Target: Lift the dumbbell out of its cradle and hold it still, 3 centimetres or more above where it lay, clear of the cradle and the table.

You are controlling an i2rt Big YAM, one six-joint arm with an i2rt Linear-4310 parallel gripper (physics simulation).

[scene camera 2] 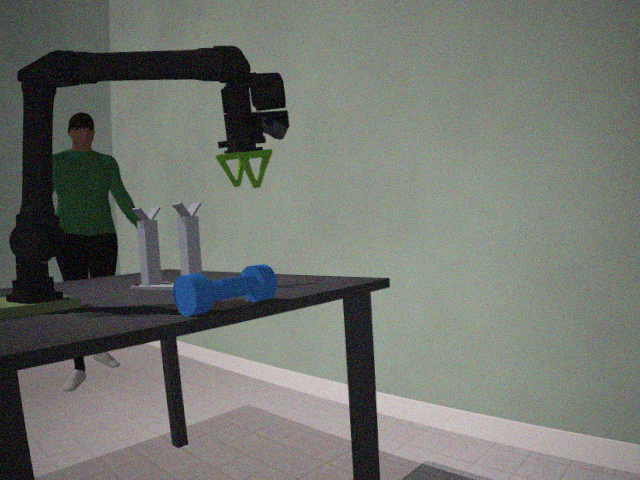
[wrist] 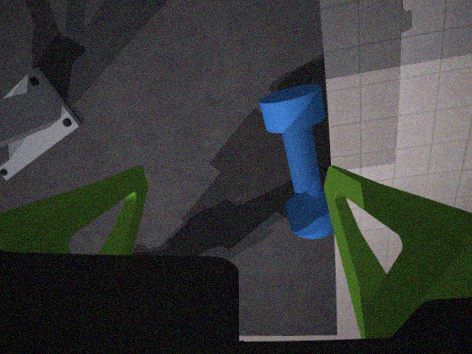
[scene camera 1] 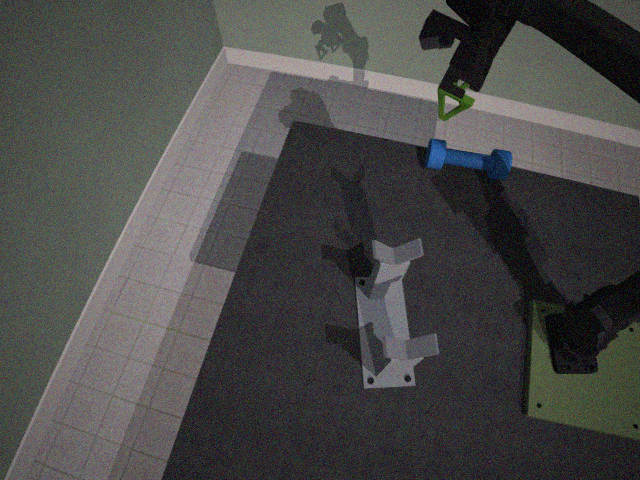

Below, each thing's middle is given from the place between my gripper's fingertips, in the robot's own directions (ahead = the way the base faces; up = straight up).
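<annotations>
The blue dumbbell [scene camera 2: 193, 294] sits 100 mm behind my hand, 20 mm to the right of it and 200 mm below it. Going by their middles, the blue dumbbell is the nearest to my hand of the things named here. As for the grey cradle [scene camera 1: 388, 355], I find it 110 mm ahead of my hand, 390 mm to the left of it and 120 mm below it.
</annotations>
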